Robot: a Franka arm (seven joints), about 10 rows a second.
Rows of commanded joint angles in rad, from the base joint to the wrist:
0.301, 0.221, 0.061, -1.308, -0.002, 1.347, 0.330
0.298, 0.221, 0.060, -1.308, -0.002, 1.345, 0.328
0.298, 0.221, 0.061, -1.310, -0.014, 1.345, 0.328
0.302, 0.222, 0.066, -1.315, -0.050, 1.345, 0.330
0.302, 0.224, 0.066, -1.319, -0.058, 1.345, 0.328
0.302, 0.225, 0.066, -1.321, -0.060, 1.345, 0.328
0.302, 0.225, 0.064, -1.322, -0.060, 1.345, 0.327
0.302, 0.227, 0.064, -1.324, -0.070, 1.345, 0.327
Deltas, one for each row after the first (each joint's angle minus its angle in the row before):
-0.003, 0.000, -0.001, 0.000, 0.000, -0.002, -0.002
0.000, 0.000, 0.001, -0.002, -0.012, 0.000, 0.000
0.004, 0.001, 0.005, -0.005, -0.036, 0.000, 0.002
0.000, 0.002, 0.000, -0.004, -0.008, 0.000, -0.002
0.000, 0.001, 0.000, -0.002, -0.002, 0.000, 0.000
0.000, 0.000, -0.002, -0.001, 0.000, 0.000, -0.001
0.000, 0.002, 0.000, -0.002, -0.010, 0.000, 0.000

